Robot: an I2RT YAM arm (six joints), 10 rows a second.
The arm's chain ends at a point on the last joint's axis. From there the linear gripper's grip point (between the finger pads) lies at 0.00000 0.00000 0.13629 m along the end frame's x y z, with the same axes.
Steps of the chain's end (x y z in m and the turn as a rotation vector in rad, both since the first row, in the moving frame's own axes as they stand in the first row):
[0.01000 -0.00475 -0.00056 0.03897 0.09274 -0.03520]
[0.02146 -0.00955 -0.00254 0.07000 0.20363 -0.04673]
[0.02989 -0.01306 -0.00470 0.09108 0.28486 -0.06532]
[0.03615 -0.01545 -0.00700 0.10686 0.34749 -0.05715]
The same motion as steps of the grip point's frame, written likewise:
[0.02252 -0.01027 -0.00125 0.03897 0.09274 -0.03520]
[0.04877 -0.01966 -0.00569 0.07000 0.20363 -0.04673]
[0.06771 -0.02654 -0.01075 0.09108 0.28486 -0.06532]
[0.08204 -0.03103 -0.01591 0.10686 0.34749 -0.05715]

